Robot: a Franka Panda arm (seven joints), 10 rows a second.
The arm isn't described. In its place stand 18 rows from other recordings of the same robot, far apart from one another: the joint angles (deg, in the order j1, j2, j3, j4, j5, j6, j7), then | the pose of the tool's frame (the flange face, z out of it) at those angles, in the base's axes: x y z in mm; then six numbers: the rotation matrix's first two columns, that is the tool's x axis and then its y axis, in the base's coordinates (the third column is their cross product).
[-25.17 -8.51 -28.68 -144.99 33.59 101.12 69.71] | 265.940, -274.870, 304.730, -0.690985, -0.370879, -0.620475, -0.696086, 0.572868, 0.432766
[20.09 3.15 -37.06 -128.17 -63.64 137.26 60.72] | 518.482, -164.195, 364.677, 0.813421, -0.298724, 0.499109, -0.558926, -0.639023, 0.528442
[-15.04 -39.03 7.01 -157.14 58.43 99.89 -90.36] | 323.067, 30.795, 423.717, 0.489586, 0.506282, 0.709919, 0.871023, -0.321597, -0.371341
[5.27 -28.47 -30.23 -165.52 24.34 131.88 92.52] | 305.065, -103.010, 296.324, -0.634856, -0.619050, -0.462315, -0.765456, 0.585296, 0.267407
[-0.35 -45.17 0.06 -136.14 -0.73 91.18 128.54] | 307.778, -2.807, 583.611, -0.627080, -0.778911, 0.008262, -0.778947, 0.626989, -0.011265
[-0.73 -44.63 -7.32 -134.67 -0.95 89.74 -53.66] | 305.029, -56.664, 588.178, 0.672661, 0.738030, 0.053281, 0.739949, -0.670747, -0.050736
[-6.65 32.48 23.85 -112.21 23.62 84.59 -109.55] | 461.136, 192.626, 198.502, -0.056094, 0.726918, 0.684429, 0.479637, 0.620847, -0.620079
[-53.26 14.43 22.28 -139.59 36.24 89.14 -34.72] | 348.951, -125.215, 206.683, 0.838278, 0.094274, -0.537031, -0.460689, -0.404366, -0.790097
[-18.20 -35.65 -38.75 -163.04 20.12 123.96 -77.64] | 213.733, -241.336, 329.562, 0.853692, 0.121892, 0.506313, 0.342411, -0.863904, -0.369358
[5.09 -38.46 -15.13 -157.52 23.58 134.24 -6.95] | 355.328, -52.912, 431.787, 0.926585, -0.315139, 0.205252, -0.189461, -0.862585, -0.469097
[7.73 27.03 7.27 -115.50 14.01 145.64 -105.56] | 590.422, 153.066, 222.119, -0.315971, 0.930017, 0.187698, 0.948532, 0.305230, 0.084384
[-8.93 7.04 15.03 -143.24 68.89 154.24 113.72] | 460.369, 20.752, 233.855, -0.937169, -0.079207, -0.339764, -0.224233, 0.882841, 0.412688
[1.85 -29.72 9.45 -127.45 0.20 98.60 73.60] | 388.039, 88.905, 569.642, 0.444813, -0.892271, 0.077416, -0.895333, -0.445207, 0.013056
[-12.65 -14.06 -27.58 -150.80 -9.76 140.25 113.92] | 325.181, -267.072, 323.762, -0.830423, -0.556913, -0.015646, -0.556074, 0.830248, -0.038334
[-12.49 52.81 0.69 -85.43 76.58 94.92 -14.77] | 672.061, -43.316, 140.190, 0.818973, -0.191847, -0.540812, -0.566680, -0.122055, -0.814848
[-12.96 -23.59 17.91 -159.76 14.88 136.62 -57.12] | 362.771, 23.646, 322.902, 0.645549, 0.762469, 0.043667, 0.763711, -0.644749, -0.032330
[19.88 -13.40 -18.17 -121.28 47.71 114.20 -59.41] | 504.032, 49.805, 539.696, 0.672096, 0.406997, 0.618580, 0.721603, -0.547359, -0.423896
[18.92 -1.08 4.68 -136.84 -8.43 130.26 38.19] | 442.299, 189.238, 318.170, 0.987860, -0.154605, -0.015151, -0.150856, -0.978015, 0.143977
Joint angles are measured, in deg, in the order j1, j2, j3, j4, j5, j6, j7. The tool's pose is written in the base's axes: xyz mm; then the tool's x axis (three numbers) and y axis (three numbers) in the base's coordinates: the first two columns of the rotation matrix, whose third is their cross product. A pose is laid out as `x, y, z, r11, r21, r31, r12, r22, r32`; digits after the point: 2 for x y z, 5 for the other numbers.
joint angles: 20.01, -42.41, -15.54, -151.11, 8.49, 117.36, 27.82
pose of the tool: 343.02, 32.10, 477.74, 0.91897, -0.39151, -0.04711, -0.38409, -0.86165, -0.33172
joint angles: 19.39, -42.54, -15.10, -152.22, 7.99, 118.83, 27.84
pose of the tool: 342.08, 31.18, 471.89, 0.91664, -0.39842, -0.03211, -0.38653, -0.86309, -0.32506
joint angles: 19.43, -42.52, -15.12, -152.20, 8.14, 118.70, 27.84
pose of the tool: 341.95, 31.47, 471.75, 0.91661, -0.39819, -0.03555, -0.38728, -0.86239, -0.32604
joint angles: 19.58, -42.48, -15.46, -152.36, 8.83, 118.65, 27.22
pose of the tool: 341.69, 31.17, 469.94, 0.91841, -0.39307, -0.04479, -0.38444, -0.85999, -0.33560
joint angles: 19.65, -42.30, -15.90, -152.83, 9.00, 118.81, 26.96
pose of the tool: 341.34, 29.76, 464.82, 0.91770, -0.39341, -0.05524, -0.38806, -0.85798, -0.33656
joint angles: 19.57, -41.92, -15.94, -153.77, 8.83, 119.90, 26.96
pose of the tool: 341.25, 29.82, 456.46, 0.91594, -0.39731, -0.05666, -0.39272, -0.85823, -0.33047
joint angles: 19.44, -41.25, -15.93, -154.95, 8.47, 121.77, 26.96
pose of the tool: 342.04, 29.82, 445.73, 0.91352, -0.40351, -0.05160, -0.39768, -0.85913, -0.32209
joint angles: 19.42, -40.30, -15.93, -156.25, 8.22, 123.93, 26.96
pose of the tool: 342.96, 30.59, 432.94, 0.91105, -0.40942, -0.04854, -0.40313, -0.85994, -0.31301
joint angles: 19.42, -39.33, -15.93, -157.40, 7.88, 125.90, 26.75
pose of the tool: 343.60, 31.26, 421.01, 0.91086, -0.41033, -0.04423, -0.40365, -0.86339, -0.30268
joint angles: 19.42, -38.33, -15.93, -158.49, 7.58, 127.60, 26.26
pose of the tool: 343.60, 31.93, 409.04, 0.91300, -0.40577, -0.04234, -0.39978, -0.86913, -0.29118
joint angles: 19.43, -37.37, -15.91, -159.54, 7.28, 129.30, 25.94
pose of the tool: 343.27, 32.62, 397.74, 0.91430, -0.40305, -0.04015, -0.39749, -0.87377, -0.28021
